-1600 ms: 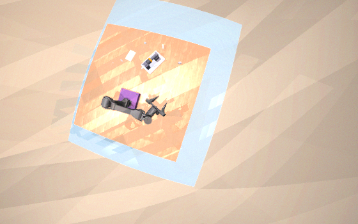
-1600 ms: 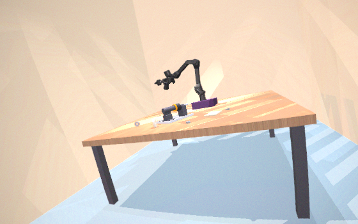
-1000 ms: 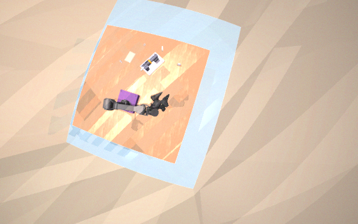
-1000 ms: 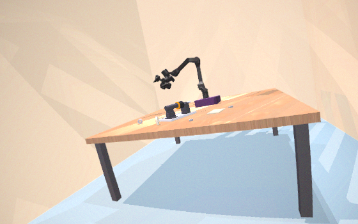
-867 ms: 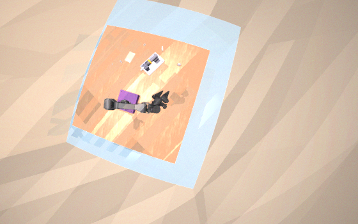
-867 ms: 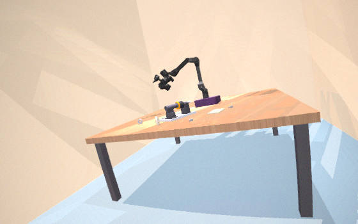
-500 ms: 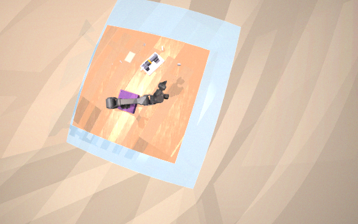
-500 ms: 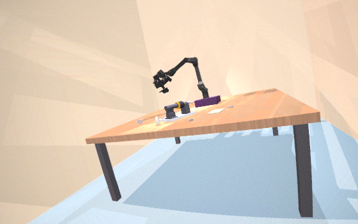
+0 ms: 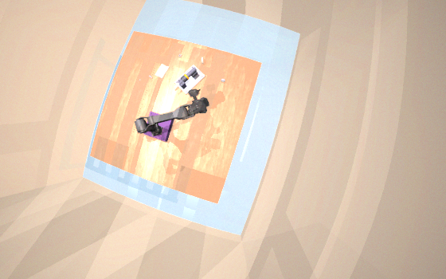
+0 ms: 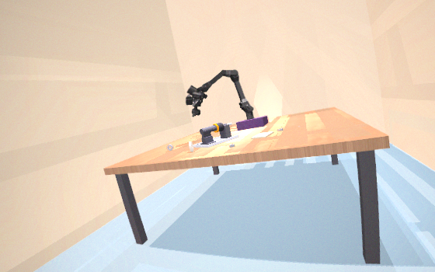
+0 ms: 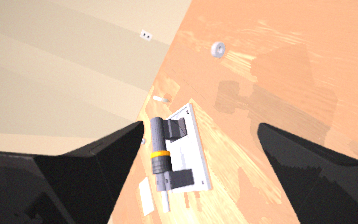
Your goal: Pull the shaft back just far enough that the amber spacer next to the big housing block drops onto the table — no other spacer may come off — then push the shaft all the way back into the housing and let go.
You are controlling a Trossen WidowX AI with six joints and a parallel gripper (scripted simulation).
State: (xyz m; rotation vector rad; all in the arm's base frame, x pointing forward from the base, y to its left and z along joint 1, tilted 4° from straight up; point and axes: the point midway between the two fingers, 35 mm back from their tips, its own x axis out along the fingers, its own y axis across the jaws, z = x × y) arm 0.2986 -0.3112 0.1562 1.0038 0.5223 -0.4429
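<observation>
Right now the shaft is 220 mm to the left of my gripper tip, 120 mm below it and 120 mm ahead of it. Also, from my gripper tip: white peg: 360 mm ahead, 180 mm below, 120 mm to the left; amber spacer: 190 mm to the left, 160 mm ahead, 120 mm below; flat white sheet: 460 mm to the left, 200 mm below, 200 mm ahead.
</observation>
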